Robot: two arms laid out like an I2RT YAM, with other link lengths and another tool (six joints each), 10 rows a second.
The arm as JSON. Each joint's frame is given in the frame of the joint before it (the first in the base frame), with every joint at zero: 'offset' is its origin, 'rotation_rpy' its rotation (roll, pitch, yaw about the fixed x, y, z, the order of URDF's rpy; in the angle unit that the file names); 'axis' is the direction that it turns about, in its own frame. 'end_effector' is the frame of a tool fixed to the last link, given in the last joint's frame.
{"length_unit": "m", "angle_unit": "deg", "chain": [
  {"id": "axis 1", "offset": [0.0, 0.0, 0.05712], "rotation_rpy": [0.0, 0.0, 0.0], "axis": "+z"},
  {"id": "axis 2", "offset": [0.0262, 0.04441, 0.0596], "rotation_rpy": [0.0, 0.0, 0.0], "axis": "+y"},
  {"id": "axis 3", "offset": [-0.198, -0.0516, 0.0], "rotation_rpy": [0.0, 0.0, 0.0], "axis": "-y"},
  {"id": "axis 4", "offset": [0.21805, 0.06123, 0.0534], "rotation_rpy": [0.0, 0.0, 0.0], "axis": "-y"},
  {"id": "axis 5", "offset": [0.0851, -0.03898, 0.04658], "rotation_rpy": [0.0, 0.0, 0.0], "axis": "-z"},
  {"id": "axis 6", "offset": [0.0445, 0.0, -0.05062], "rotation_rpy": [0.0, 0.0, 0.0], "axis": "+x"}
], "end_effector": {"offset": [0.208, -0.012, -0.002], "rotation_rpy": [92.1, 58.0, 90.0]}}
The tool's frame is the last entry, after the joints.
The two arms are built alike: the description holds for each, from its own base.
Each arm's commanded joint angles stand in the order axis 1, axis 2, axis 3, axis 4, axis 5, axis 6.
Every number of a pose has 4 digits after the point.
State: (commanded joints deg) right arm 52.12 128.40 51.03 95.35 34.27 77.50; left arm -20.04 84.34 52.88 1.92 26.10 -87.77
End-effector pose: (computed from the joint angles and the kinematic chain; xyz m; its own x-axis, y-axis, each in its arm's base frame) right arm 0.4281 0.3423 0.1460 -0.3681 0.7955 0.4814 -0.0367 -0.5297 0.8474; left arm 0.4312 -0.2618 0.0991 -0.8123 -0.4940 -0.3101 0.0138 0.5152 -0.8570
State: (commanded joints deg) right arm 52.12 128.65 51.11 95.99 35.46 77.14; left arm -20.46 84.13 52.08 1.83 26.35 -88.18
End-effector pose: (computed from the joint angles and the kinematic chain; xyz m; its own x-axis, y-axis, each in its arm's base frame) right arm 0.4294 0.3370 0.1465 -0.3519 0.8009 0.4845 -0.0494 -0.5327 0.8448; left arm 0.4256 -0.2646 0.0939 -0.8212 -0.4882 -0.2953 0.0035 0.5133 -0.8582
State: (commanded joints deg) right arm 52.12 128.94 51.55 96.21 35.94 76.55; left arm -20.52 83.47 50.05 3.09 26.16 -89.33
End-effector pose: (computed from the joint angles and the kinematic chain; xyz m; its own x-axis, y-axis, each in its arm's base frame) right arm 0.4305 0.3355 0.1475 -0.3455 0.8060 0.4806 -0.0587 -0.5297 0.8461; left arm 0.4220 -0.2628 0.0878 -0.8202 -0.4998 -0.2785 -0.0150 0.5053 -0.8628
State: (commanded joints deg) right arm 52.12 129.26 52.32 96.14 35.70 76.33; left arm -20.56 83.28 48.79 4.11 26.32 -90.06
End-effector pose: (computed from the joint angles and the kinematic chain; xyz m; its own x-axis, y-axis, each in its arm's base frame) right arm 0.4314 0.3379 0.1497 -0.3508 0.8046 0.4792 -0.0623 -0.5306 0.8453; left arm 0.4194 -0.2627 0.0837 -0.8215 -0.5042 -0.2661 -0.0250 0.4981 -0.8667
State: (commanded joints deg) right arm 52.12 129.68 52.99 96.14 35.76 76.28; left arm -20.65 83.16 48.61 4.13 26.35 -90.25
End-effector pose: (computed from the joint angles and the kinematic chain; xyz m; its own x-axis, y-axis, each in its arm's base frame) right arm 0.4325 0.3390 0.1503 -0.3510 0.8037 0.4805 -0.0652 -0.5329 0.8437; left arm 0.4183 -0.2632 0.0833 -0.8226 -0.5043 -0.2627 -0.0273 0.4965 -0.8676
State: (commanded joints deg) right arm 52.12 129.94 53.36 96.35 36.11 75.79; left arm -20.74 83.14 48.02 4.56 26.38 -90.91
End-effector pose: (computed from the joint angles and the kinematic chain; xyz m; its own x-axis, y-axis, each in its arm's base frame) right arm 0.4334 0.3379 0.1512 -0.3464 0.8076 0.4773 -0.0727 -0.5304 0.8446; left arm 0.4168 -0.2634 0.0805 -0.8236 -0.5085 -0.2512 -0.0379 0.4913 -0.8702
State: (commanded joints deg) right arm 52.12 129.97 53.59 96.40 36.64 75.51; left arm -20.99 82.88 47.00 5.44 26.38 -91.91
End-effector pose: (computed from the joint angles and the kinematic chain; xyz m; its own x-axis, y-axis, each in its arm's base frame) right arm 0.4343 0.3360 0.1522 -0.3389 0.8106 0.4775 -0.0792 -0.5303 0.8441; left arm 0.4142 -0.2645 0.0782 -0.8243 -0.5140 -0.2375 -0.0484 0.4819 -0.8749
